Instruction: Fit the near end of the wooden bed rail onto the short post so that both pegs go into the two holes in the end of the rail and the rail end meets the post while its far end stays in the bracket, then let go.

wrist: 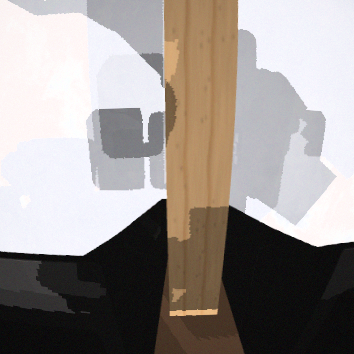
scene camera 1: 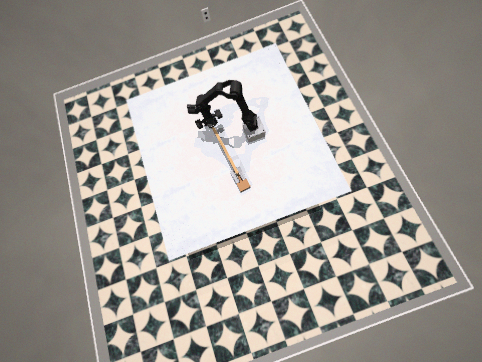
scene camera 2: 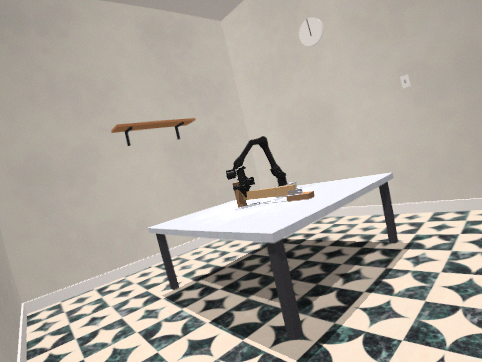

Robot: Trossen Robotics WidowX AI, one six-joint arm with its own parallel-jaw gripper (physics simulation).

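The wooden bed rail runs across the white table. Its far end sits in a grey bracket on a wooden base piece. My gripper is shut on the rail near its near end. The short dark-brown post stands right at that end. In the wrist view the rail's end face lies against the post. In scene camera 1 the gripper hides the post.
The arm's grey base stands to the right of the rail. The table's edges lie well away from the work. A wall shelf and a clock hang on the far walls.
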